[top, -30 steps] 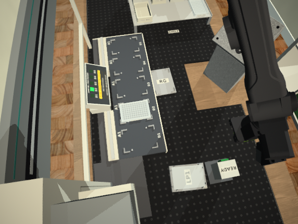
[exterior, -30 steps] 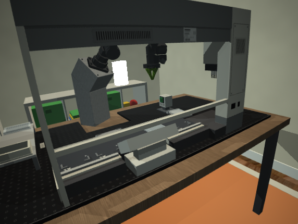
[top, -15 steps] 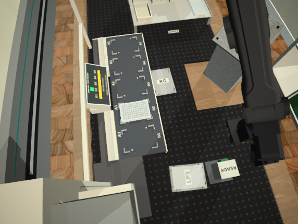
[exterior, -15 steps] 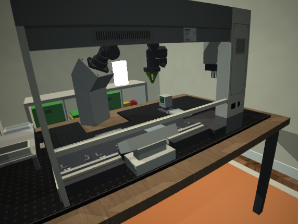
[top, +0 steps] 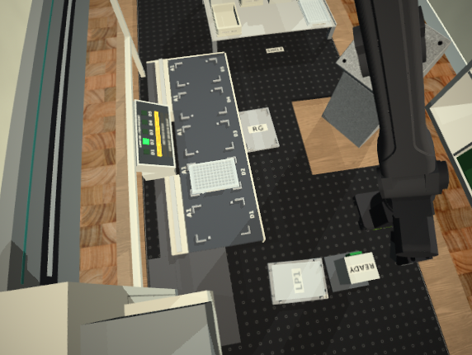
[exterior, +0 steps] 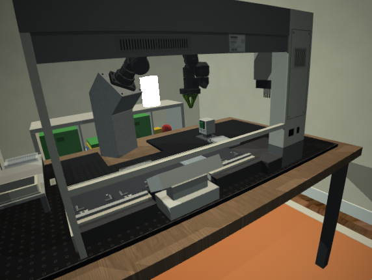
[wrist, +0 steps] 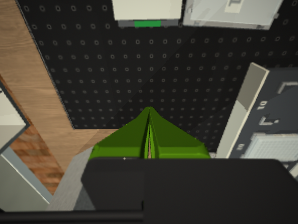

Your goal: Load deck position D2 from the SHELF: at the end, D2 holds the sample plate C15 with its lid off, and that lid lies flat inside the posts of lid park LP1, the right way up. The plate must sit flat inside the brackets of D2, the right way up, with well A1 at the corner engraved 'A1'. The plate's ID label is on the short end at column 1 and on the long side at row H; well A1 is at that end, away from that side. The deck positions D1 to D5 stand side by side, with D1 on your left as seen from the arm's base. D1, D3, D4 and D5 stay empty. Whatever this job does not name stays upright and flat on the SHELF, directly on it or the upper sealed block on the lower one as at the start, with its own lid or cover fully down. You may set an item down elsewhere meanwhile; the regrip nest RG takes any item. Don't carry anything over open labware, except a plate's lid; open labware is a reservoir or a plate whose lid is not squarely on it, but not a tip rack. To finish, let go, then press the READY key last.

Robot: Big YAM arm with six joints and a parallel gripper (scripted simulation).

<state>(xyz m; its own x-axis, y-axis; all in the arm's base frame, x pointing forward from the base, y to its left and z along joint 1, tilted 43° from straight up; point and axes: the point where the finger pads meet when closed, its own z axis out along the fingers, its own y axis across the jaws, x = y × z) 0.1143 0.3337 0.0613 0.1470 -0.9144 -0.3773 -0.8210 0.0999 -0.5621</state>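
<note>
Now: hand 11 cm above the green-lit key, 6 cm to the right of it and 1 cm past it. From my hand the other things lie so: sample plate: 34 cm ahead, 14 cm to the right, 14 cm below; lid park LP1: 18 cm below, 12 cm to the left, 11 cm ahead; clear plate lid: 17 cm below, 12 cm to the left, 11 cm ahead.
</note>
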